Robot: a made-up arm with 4 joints.
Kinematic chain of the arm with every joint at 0, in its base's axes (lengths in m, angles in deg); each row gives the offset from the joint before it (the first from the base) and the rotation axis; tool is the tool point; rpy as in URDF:
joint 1: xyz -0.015 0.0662 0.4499 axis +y
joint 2: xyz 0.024 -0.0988 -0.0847 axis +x
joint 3: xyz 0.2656 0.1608 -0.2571 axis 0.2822 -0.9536 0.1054
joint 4: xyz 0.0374 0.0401 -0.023 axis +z
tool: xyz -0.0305 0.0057 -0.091 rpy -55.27 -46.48 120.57
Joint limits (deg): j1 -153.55..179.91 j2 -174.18..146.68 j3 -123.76..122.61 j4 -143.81..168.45
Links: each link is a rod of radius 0.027 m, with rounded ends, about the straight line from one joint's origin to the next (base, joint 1, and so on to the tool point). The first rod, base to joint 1, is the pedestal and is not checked.
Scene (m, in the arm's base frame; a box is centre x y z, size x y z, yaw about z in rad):
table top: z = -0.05
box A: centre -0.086 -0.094 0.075 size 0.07 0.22 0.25 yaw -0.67
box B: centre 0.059 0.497 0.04 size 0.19 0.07 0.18 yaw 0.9
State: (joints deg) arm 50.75 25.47 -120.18 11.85
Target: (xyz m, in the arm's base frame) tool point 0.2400 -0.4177 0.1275
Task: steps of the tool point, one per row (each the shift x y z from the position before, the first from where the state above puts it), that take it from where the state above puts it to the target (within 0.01 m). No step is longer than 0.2 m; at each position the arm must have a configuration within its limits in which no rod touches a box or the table.
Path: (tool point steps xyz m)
1: 0.0655 -0.0151 -0.0297
2: 0.0816 -0.0194 -0.0110
3: 0.0908 -0.0233 0.0157
4: 0.0898 -0.0272 0.0474
5: 0.0762 -0.0305 0.0794
6: 0.0498 -0.0336 0.1066
7: 0.0131 -0.0360 0.1234
8: 0.0386 -0.0973 -0.1390
9: -0.0201 -0.1074 -0.1229
10: -0.0586 -0.1045 -0.0828
11: -0.0682 -0.0883 -0.0370
12: -0.0540 -0.0616 -0.0051

